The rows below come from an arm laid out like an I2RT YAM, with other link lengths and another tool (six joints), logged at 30 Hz.
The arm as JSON. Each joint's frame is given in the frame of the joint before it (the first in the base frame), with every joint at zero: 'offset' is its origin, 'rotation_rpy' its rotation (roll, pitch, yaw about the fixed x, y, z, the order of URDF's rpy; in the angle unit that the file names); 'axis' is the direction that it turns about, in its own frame. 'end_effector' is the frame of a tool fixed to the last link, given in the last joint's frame.
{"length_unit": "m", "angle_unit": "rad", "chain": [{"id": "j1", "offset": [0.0, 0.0, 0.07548], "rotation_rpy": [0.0, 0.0, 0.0], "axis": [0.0, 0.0, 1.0]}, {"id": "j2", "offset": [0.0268, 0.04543, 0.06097], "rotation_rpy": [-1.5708, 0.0, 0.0], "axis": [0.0, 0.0, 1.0]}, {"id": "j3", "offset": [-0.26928, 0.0, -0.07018], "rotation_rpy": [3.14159, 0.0, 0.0], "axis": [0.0, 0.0, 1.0]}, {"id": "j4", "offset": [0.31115, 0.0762, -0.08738], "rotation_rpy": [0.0, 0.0, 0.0], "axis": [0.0, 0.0, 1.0]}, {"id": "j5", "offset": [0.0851, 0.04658, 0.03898], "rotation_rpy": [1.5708, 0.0, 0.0], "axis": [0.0, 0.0, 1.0]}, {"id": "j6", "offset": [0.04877, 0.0, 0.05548], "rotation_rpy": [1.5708, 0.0, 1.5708], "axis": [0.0, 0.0, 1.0]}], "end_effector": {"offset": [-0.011, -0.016, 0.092], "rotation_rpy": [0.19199, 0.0, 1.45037]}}
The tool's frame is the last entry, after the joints.
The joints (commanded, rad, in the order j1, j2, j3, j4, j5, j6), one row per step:
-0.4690, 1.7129, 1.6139, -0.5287, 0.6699, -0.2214
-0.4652, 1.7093, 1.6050, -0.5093, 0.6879, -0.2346
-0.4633, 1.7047, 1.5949, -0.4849, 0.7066, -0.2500
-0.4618, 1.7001, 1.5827, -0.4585, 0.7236, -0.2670
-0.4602, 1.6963, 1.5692, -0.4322, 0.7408, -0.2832
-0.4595, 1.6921, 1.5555, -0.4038, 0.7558, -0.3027
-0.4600, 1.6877, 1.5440, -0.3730, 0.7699, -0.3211
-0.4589, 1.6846, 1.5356, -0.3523, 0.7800, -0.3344
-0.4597, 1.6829, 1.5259, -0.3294, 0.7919, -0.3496
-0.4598, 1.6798, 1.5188, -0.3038, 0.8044, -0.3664
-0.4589, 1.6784, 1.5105, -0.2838, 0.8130, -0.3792
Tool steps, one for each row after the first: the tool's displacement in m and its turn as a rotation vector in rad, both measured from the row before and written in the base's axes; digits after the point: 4 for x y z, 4 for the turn. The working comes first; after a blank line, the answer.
Tool pose at each row, in the base's axes (x y z in m, rotation vector in rad; the steps are taken from these numbers as rounded here):
0.4668, -0.2955, 0.3316, 0.6189, 2.1267, -1.3987
0.4668, -0.2954, 0.3330, 0.6151, 2.1130, -1.4223
0.4663, -0.2963, 0.3352, 0.6136, 2.0950, -1.4481
0.4659, -0.2972, 0.3366, 0.6104, 2.0783, -1.4730
0.4655, -0.2980, 0.3370, 0.6077, 2.0636, -1.4976
0.4650, -0.2990, 0.3376, 0.6026, 2.0486, -1.5217
0.4645, -0.3007, 0.3399, 0.6020, 2.0284, -1.5442
0.4644, -0.3011, 0.3412, 0.5995, 2.0157, -1.5597
0.4638, -0.3026, 0.3415, 0.5984, 2.0041, -1.5792
0.4633, -0.3038, 0.3443, 0.5985, 1.9861, -1.5987
0.4634, -0.3042, 0.3445, 0.5958, 1.9762, -1.6125

0.0000, 0.0001, 0.0014, -0.0194, 0.0033, -0.0049
-0.0005, -0.0009, 0.0022, -0.0222, 0.0010, -0.0068
-0.0004, -0.0009, 0.0014, -0.0214, 0.0021, -0.0056
-0.0004, -0.0008, 0.0004, -0.0200, 0.0035, -0.0064
-0.0005, -0.0010, 0.0006, -0.0204, 0.0038, -0.0046
-0.0005, -0.0017, 0.0023, -0.0215, -0.0016, -0.0060
-0.0001, -0.0004, 0.0013, -0.0146, 0.0004, -0.0031
-0.0006, -0.0015, 0.0003, -0.0154, 0.0030, -0.0062
-0.0005, -0.0012, 0.0028, -0.0187, -0.0014, -0.0058
0.0001, -0.0004, 0.0002, -0.0122, 0.0018, -0.0030

